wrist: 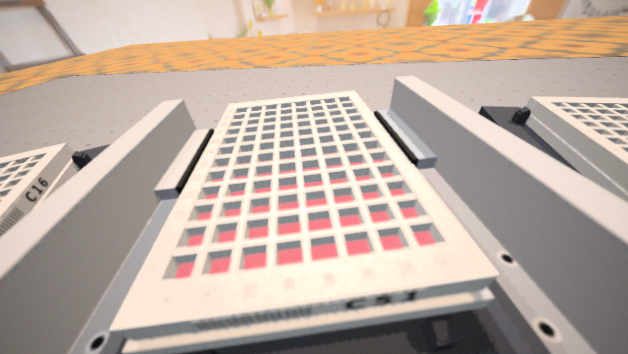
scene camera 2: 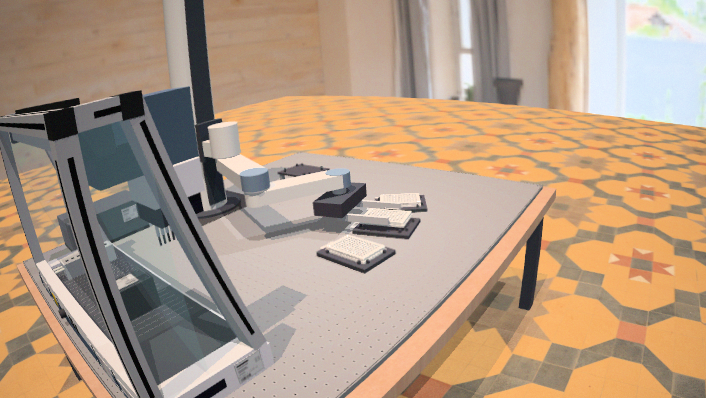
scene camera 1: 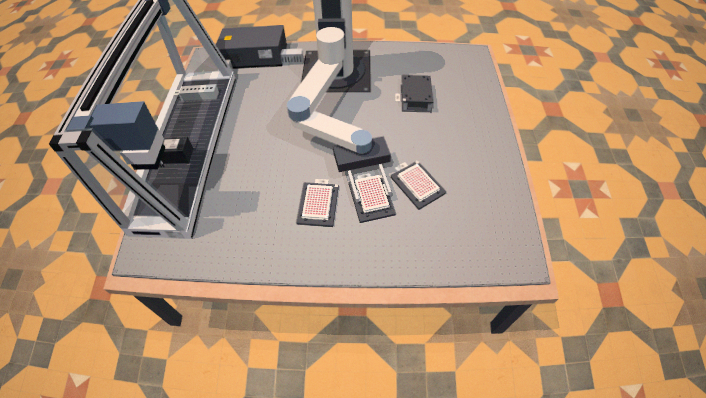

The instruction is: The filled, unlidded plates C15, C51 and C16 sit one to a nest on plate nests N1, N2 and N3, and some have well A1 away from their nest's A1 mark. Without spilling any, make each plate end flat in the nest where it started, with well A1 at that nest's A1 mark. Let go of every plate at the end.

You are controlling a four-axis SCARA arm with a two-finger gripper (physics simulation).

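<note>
My gripper (scene camera 1: 372, 192) (scene camera 2: 392, 214) (wrist: 293, 108) is shut on filled white plate C51 (scene camera 1: 372, 193) (scene camera 2: 386, 217) (wrist: 300, 300), gripping its long sides. The plate is level, slightly above the middle nest (scene camera 1: 376, 217) (scene camera 2: 400, 233); its label faces the wrist camera. Plate C16 (scene camera 1: 419, 182) (scene camera 2: 402, 199) (wrist: 57, 152) sits in the nest (scene camera 1: 429, 201) (scene camera 2: 423, 204) at scene camera 1's right. The third plate (scene camera 1: 318, 201) (scene camera 2: 356, 248) (wrist: 565, 130), its label hidden, sits in the left nest (scene camera 1: 310, 222) (scene camera 2: 367, 269) (wrist: 500, 120). Red liquid shows in the wells. A1 lettering is unreadable.
Both neighbouring nests stand close beside the gripper fingers. A dark raised stand (scene camera 1: 416, 89) (scene camera 2: 304, 170) is at the back right. A framed machine (scene camera 1: 214, 150) (scene camera 2: 210, 245) is at the left. A dark box (scene camera 1: 252, 46) stands behind, near the arm base (scene camera 1: 361, 82).
</note>
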